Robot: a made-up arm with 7 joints.
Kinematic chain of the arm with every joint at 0, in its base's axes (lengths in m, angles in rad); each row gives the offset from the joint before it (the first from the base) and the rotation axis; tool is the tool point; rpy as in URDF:
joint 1: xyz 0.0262 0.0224 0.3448 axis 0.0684 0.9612 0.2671
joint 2: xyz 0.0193 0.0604 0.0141 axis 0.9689 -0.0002 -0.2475
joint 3: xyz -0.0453 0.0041 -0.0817 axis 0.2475 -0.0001 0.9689
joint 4: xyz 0.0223 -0.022 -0.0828 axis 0.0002 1 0
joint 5: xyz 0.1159 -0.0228 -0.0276 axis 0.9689 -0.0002 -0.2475
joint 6: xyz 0.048 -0.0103 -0.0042 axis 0.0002 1 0
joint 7: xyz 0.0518 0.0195 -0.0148 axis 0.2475 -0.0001 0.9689
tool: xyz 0.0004 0.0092 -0.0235 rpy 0 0 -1.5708
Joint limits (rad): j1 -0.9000..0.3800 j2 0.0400..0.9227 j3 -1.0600..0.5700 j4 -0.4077..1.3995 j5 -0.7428..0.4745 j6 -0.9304..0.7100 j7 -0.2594..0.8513
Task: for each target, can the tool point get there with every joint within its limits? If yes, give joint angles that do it. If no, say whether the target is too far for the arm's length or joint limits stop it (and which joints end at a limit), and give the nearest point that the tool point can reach.
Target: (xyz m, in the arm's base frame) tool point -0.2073 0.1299 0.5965
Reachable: no: joint limits stop it (at a limit: joint 1, joint 2, joint 3, joint 4, joint 6, joint 7) | nearest point 0.1696 0.1512 0.5349 | short by 0.382 m
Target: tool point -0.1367 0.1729 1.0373
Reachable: no: too far | nearest point 0.1702 0.1608 0.5360 | short by 0.588 m
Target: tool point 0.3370 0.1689 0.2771
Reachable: yes | joints -0.5977 0.6403 0.1522 0.1111 -0.4851 0.2024 0.6192
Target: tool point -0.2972 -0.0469 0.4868
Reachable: no: joint limits stop it (at a limit: joint 1, joint 2, joint 3, joint 4, joint 5, joint 6, joint 7) | nearest point 0.0493 -0.1455 0.3535 | short by 0.384 m
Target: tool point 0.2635 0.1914 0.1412
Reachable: yes | joints -0.2368 0.3532 0.2718 0.2054 0.0031 0.4496 -0.0448
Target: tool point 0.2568 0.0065 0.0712
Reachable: yes | joints -0.7546 0.2232 -0.7720 0.8835 -0.0150 0.4388 0.2119
